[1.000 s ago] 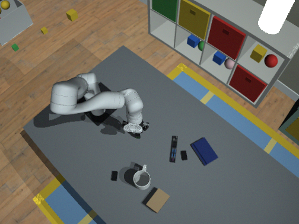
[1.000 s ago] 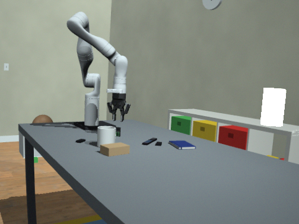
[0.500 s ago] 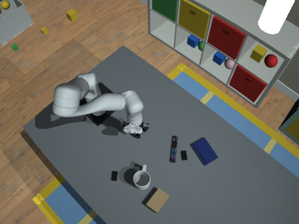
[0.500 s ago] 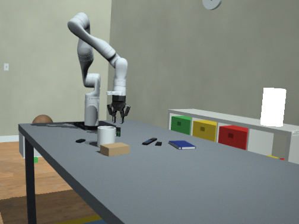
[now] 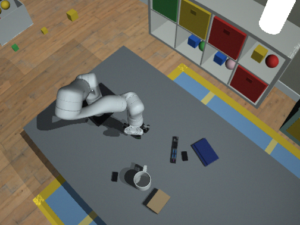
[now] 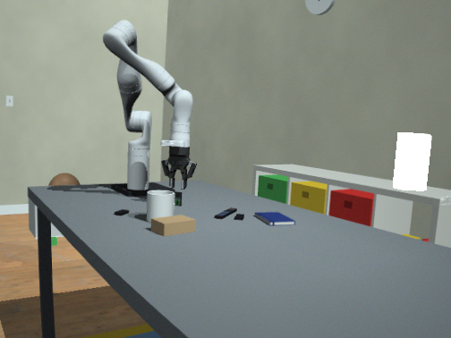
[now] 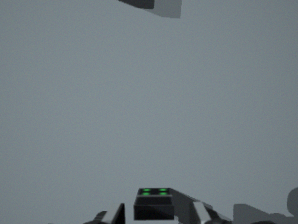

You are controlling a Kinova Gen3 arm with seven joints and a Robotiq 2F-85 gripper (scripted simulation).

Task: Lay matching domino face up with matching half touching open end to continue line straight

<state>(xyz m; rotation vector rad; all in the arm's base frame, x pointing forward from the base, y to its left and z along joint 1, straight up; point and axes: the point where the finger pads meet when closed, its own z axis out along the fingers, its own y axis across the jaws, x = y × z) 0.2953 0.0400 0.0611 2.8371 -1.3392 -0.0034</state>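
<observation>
My gripper is now 60 mm above the dark domino. The rest, counted from my hand: white mug (200 mm ahead, 160 mm to the right, 40 mm below); cardboard box (330 mm ahead, 180 mm to the right, 60 mm below).
</observation>
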